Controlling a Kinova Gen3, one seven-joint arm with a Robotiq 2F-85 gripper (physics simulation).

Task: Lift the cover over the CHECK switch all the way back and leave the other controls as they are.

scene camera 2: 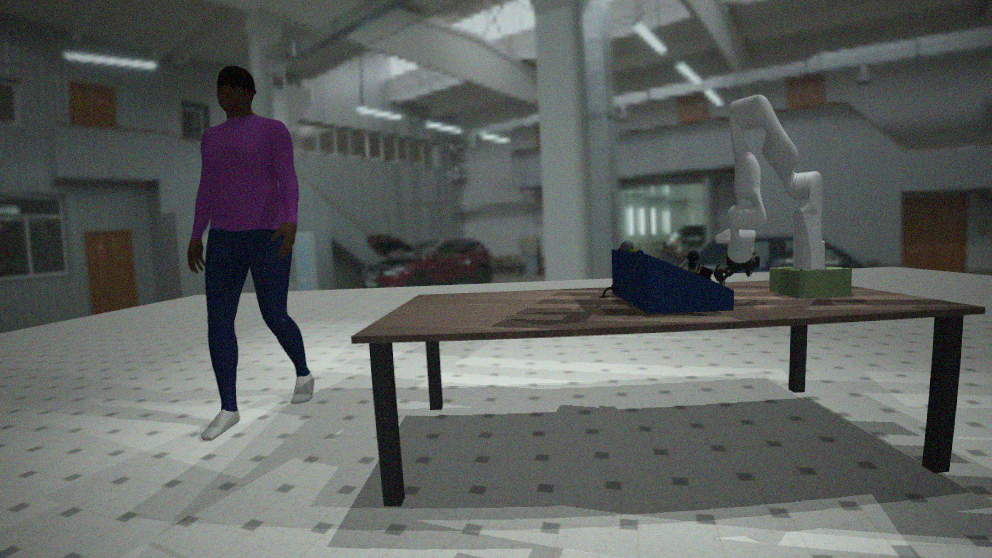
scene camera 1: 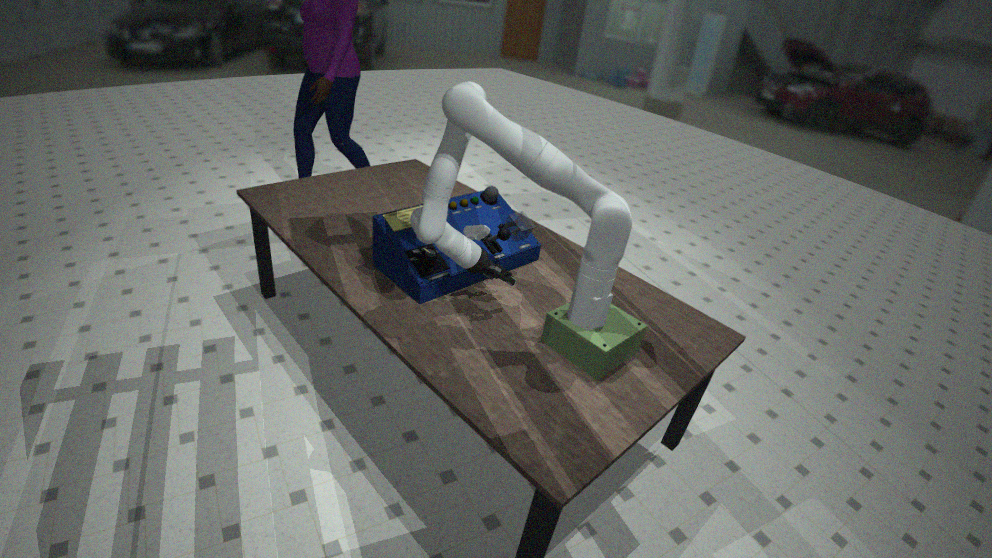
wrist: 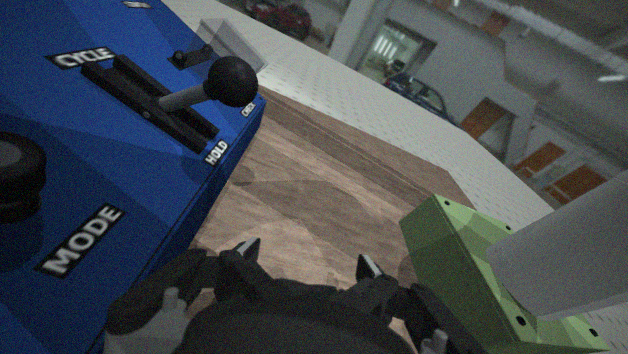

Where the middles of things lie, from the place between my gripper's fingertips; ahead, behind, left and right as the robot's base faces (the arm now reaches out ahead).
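Black ball-topped lever (wrist: 231,80): from my hand, 60 mm above, 70 mm to the right, 150 mm ahead. MODE knob (wrist: 30,159): 40 mm above my hand, 60 mm to the left, 160 mm ahead. Blue control panel (scene camera 1: 396,248): 20 mm to the left of my hand, 30 mm above, 260 mm ahead.
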